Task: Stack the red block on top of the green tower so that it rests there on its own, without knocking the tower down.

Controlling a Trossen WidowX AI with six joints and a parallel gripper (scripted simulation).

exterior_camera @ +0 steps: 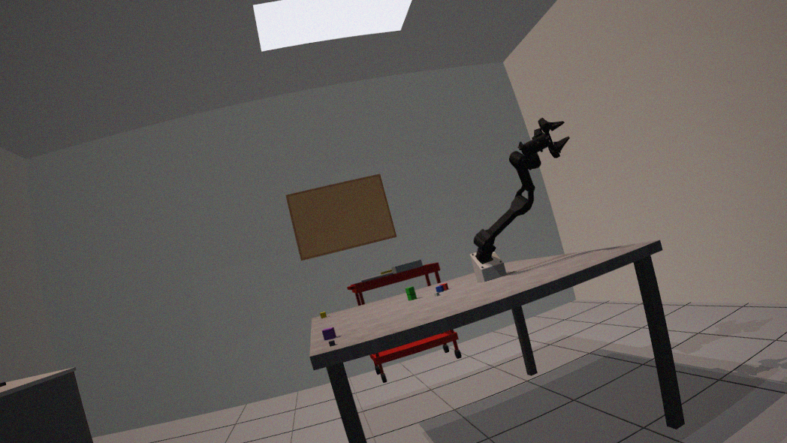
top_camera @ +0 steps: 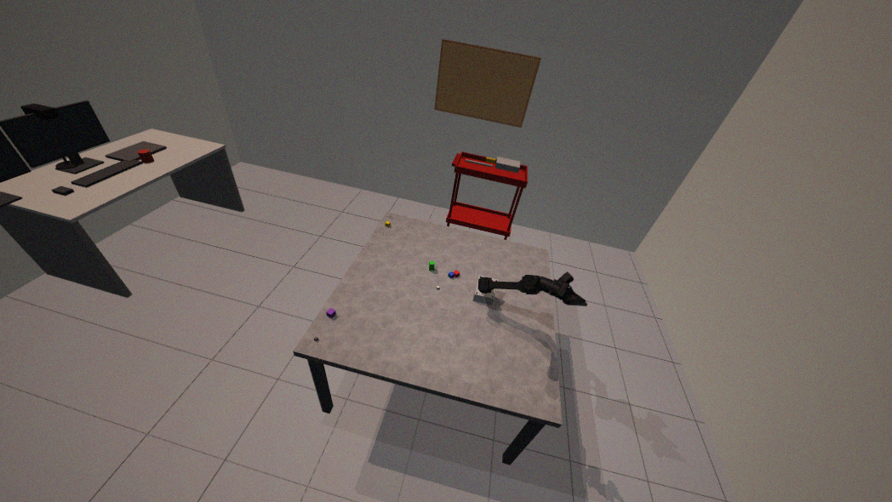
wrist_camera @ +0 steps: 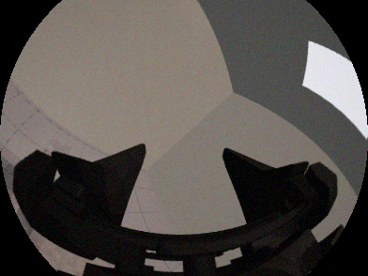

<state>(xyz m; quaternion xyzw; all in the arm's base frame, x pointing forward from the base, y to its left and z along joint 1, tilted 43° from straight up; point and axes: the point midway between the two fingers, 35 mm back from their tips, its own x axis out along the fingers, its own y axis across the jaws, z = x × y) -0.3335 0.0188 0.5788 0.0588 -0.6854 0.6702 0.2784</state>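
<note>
Right now my gripper tip is 53 cm short of the red block, 56 cm to the left of it and 52 cm above it. Round my gripper tip: purple block (114 cm ahead, 6 cm to the right, 52 cm below); blue block (56 cm ahead, 54 cm to the right, 52 cm below); small white piece (62 cm ahead, 41 cm to the right, 53 cm below).
</note>
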